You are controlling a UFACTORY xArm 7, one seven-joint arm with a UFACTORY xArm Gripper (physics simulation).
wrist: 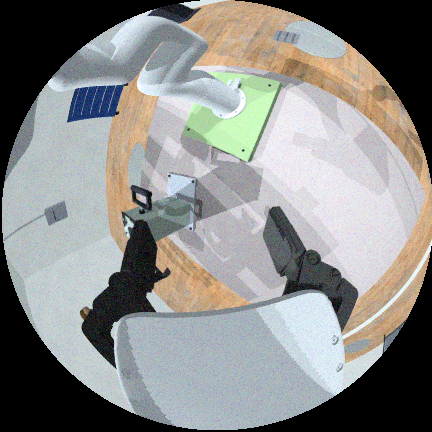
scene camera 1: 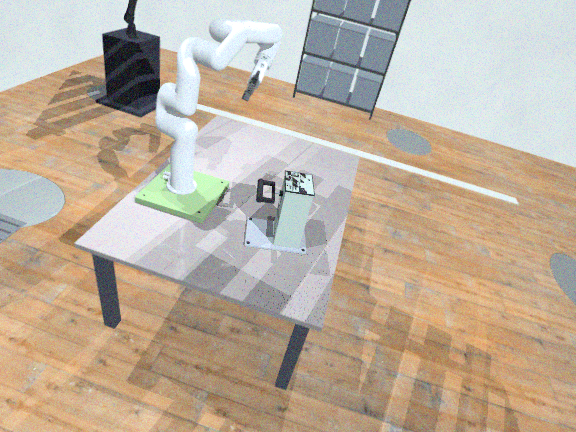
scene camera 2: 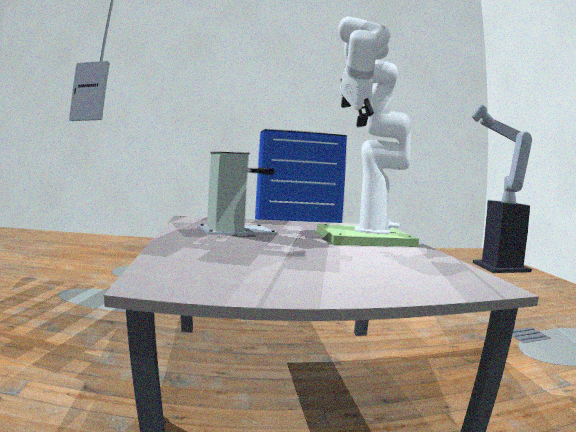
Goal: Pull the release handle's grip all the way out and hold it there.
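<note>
The release handle's grip, a black rectangular loop (scene camera 1: 259, 191) (scene camera 2: 262, 171) (wrist: 141, 189), stands out from the upper side of a pale green column (scene camera 1: 294, 220) (scene camera 2: 227, 192), on the side towards the arm's base. A gap shows between loop and column in scene camera 1. The column stands on a light plate (scene camera 1: 257, 235) (wrist: 182, 185) on the table. My gripper (scene camera 1: 247, 95) (scene camera 2: 353, 112) (wrist: 208, 227) is open and empty, high above the table and well apart from the grip. In the wrist view one finger partly covers the column's top end.
The arm stands on a green base plate (scene camera 1: 155, 195) (scene camera 2: 370, 241) (wrist: 260, 110) on the table (scene camera 1: 125, 230) (scene camera 2: 320, 285). A blue cabinet (scene camera 2: 302, 172) stands behind the table. A shelf rack (scene camera 1: 345, 64) and a black pedestal (scene camera 1: 131, 70) (scene camera 2: 506, 235) stand on the floor.
</note>
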